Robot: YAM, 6 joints.
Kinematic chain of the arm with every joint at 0, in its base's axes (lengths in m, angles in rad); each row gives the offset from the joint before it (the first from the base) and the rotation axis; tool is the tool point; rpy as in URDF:
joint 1: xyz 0 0 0.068 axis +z
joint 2: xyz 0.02 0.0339 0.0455 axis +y
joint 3: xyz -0.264 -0.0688 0 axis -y
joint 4: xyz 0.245 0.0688 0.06 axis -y
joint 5: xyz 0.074 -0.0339 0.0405 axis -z
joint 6: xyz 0.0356 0 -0.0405 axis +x
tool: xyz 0 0 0 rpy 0 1.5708 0
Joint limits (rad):
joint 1: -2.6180..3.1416
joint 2: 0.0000..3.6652
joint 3: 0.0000..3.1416
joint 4: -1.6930..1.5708
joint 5: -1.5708..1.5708
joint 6: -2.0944..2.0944
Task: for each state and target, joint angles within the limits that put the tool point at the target. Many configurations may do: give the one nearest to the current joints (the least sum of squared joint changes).
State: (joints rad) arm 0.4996 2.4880 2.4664 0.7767 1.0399 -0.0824
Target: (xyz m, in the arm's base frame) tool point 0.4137 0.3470 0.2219
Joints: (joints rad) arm 0.7595 2.4104 1.8250 0.7879 1.2016 -0.0824
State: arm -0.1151 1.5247 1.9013 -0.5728 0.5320 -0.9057
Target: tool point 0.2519 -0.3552 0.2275
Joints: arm -0.9100 1.9997 1.6067 -0.6100 0.5672 -0.9057
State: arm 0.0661 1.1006 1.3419 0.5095 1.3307 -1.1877
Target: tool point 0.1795 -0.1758 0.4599
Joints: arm -0.6362 1.2284 1.2282 0.4810 1.3525 -1.1877
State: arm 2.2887 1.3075 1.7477 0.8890 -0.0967 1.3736
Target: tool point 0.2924 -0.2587 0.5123
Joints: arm 2.4253 0.4468 2.0652 1.1208 -0.0883 1.3736
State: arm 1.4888 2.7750 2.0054 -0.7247 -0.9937 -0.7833
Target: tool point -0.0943 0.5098 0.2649
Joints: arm 1.6950 2.3439 2.2242 -0.7047 -1.0255 -0.7833
